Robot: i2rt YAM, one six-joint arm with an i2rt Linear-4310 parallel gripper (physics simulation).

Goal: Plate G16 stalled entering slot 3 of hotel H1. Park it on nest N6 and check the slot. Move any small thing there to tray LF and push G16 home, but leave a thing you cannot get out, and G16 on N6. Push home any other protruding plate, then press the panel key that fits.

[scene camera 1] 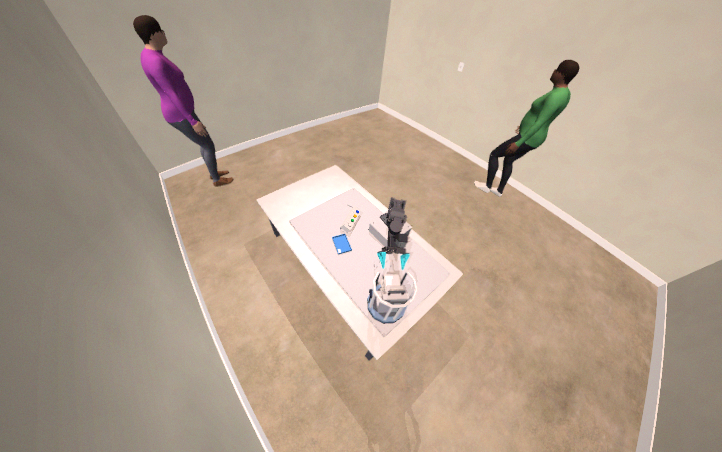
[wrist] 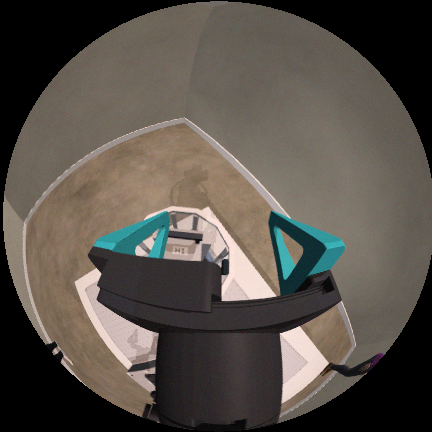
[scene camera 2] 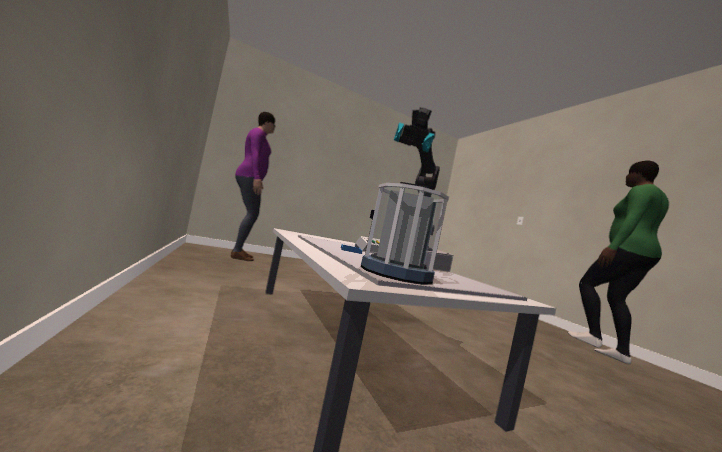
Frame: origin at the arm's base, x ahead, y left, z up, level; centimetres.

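Seen in the pictures: gripper, fingertip midpoint: (scene camera 1: 393,269) (wrist: 218,216) (scene camera 2: 410,138).
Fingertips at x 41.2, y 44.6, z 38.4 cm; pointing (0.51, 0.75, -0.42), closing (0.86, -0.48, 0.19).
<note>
Offsets run from my fingertips to a thing's top centre. Level surfaces: height alone.
My gripper (scene camera 1: 393,260) (scene camera 2: 413,136) (wrist: 218,216) is open and empty, high above the table near the top of hotel H1. Hotel H1 @[dx -3.9, dy +2.2, dz -16.6 cm] (scene camera 1: 386,315) (scene camera 2: 396,269) (wrist: 180,250) is a round cage of pale posts and a white ring on a blue base, with grey inner parts. Its label shows in the wrist view, partly framed by the left finger. Slot 3 and plate G16 cannot be made out. A blue tray @[dx -2.8, dy -52.2, dz -45.9 cm] (scene camera 1: 341,243) (scene camera 2: 350,248) lies flat; its label is unreadable. The panel @[dx -19.9, dy -67.1, dz -39.3 cm] (scene camera 1: 346,226) carries several coloured keys. Nest N6 cannot be identified.
The table (scene camera 1: 314,186) (scene camera 2: 436,302) bears a pale mat @[dz -47.6 cm] (scene camera 1: 314,223). A grey box (scene camera 2: 442,261) stands beside the arm's base. A person in purple (scene camera 1: 170,90) (scene camera 2: 255,154) and one in green (scene camera 1: 543,117) (scene camera 2: 642,218) stand away from the table.
</note>
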